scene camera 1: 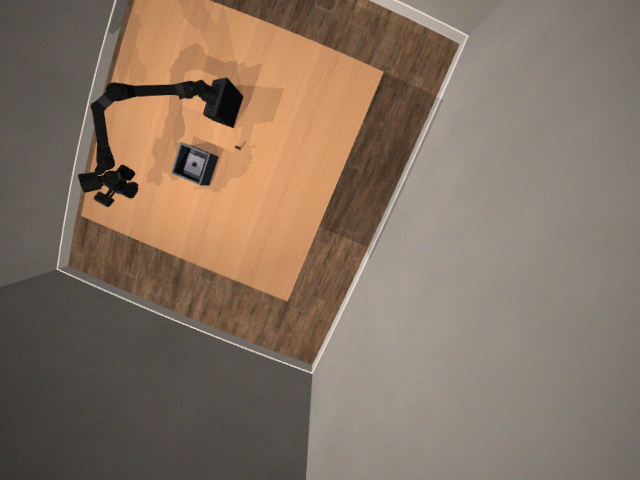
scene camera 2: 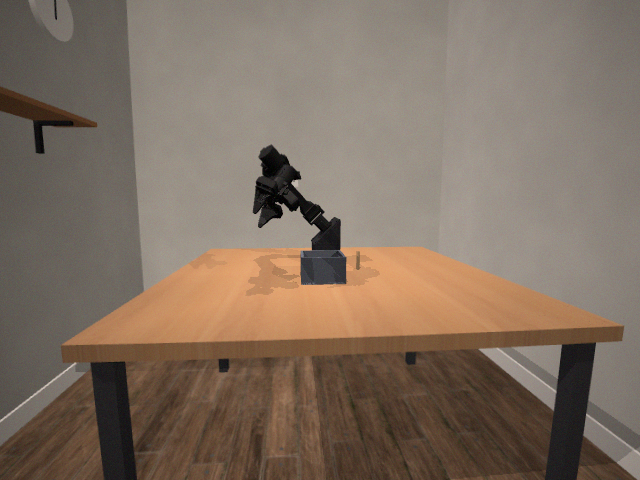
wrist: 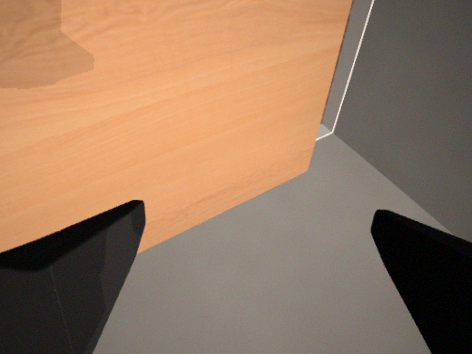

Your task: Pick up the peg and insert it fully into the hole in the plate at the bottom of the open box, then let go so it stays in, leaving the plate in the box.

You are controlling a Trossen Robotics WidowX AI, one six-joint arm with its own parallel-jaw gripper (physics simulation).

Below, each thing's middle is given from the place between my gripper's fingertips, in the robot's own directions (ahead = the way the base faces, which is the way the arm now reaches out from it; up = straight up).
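Labels:
There is the blue-grey box [scene camera 2: 318, 267], 19 cm below my hand. Counted from that same hand, the box is also 24 cm behind and 19 cm to the left.

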